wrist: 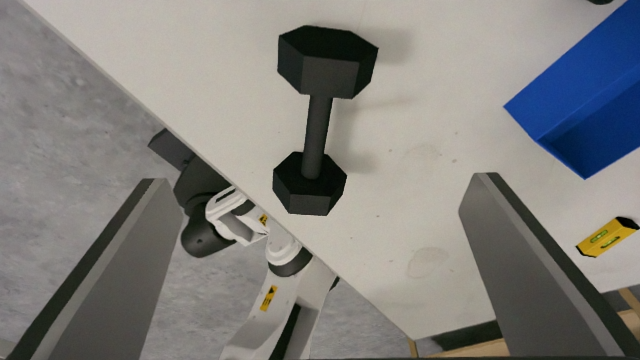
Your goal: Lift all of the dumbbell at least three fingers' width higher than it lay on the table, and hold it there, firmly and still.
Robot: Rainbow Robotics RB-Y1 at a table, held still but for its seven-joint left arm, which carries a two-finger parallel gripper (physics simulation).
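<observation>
A black dumbbell [316, 135] with two hexagonal heads lies on the white table [200, 95], near the table's edge, in the upper middle of the wrist view. Its larger-looking head is toward the top of the view and its other head is lower, with the thin grey handle between them. My gripper [320, 192] is open, its two grey fingers wide apart at the left and right of the view. The fingers are above the table and do not touch the dumbbell; the lower head shows between their tips.
A blue bin [575, 85] stands at the upper right. A small yellow spirit level [607, 237] lies at the right. A dark object [600, 1] is cut off at the top right. The robot's other arm [295, 295] shows below and beside the table edge.
</observation>
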